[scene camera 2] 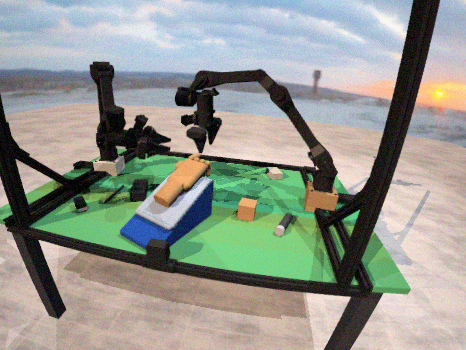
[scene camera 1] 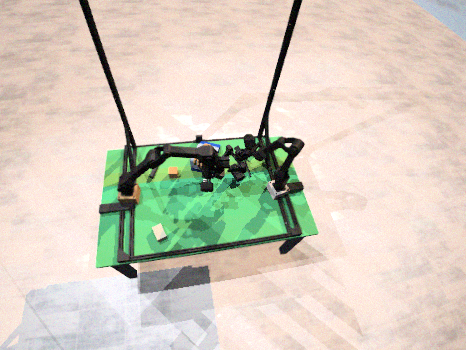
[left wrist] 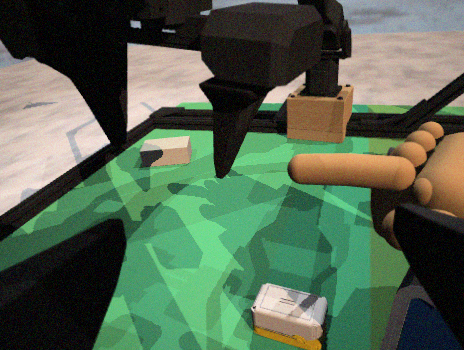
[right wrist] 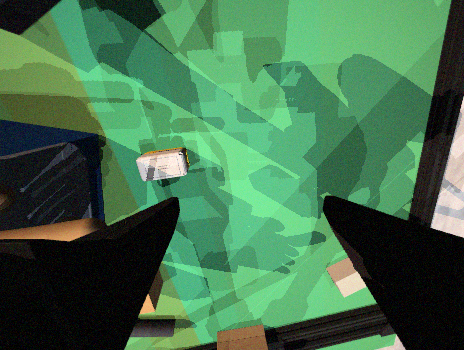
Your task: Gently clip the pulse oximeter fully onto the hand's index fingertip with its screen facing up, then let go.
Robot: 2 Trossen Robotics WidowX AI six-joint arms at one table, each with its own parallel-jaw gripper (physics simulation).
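Frame: origin at the left arm's base, x ahead, y right, z down, level; metres.
Where they show: left gripper, fingertip midpoint: (scene camera 2: 170, 144) (left wrist: 259, 224); right gripper, fingertip midpoint: (scene camera 2: 205, 148) (left wrist: 167, 158) (right wrist: 250, 203); left arm's base, link origin: (scene camera 2: 108, 158) (scene camera 1: 278, 186); right arm's base, link origin: (scene camera 2: 322, 188) (scene camera 1: 127, 190) (left wrist: 321, 91).
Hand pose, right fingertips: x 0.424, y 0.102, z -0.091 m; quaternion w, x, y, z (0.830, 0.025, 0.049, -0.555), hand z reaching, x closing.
Note:
Each offset is from my right fingertips to the top centre of the thing. "pt": to the spot under its first point.
The pulse oximeter, a small white case with a yellow underside @(dy +0.084, dx -0.022, dz +0.117 m) (left wrist: 287, 307) (right wrist: 162, 166), lies on the green table, apart from the hand. A plain white face with faint lines is up. The tan hand @(pt dy +0.240, dx -0.048, dz +0.011 m) (scene camera 2: 186, 176) rests on a sloped support; its index finger (left wrist: 350, 170) points out straight with nothing on its tip. My right gripper (scene camera 2: 206, 147) (right wrist: 250, 203) is open and empty, high above the table beyond the fingers; the oximeter shows left of its fingertips in the right wrist view. My left gripper (scene camera 2: 169, 144) (left wrist: 259, 224) is open and empty, left of the hand in scene camera 2.
The blue wedge support @(pt dy +0.291, dx -0.021, dz +0.104 m) (scene camera 2: 194, 214) carries the hand. An orange cube @(dy +0.223, dx +0.140, dz +0.100 m) (scene camera 1: 173, 172) (scene camera 2: 247, 209) and a dark cylinder @(dy +0.283, dx +0.247, dz +0.122 m) (scene camera 2: 284, 224) lie to its right in scene camera 2. A whitish block @(dy -0.118, dx +0.312, dz +0.120 m) (scene camera 1: 159, 232) (left wrist: 167, 151) lies farther off. A black box @(dy +0.100, dx -0.232, dz +0.115 m) (scene camera 2: 138, 190) stands left of the wedge.

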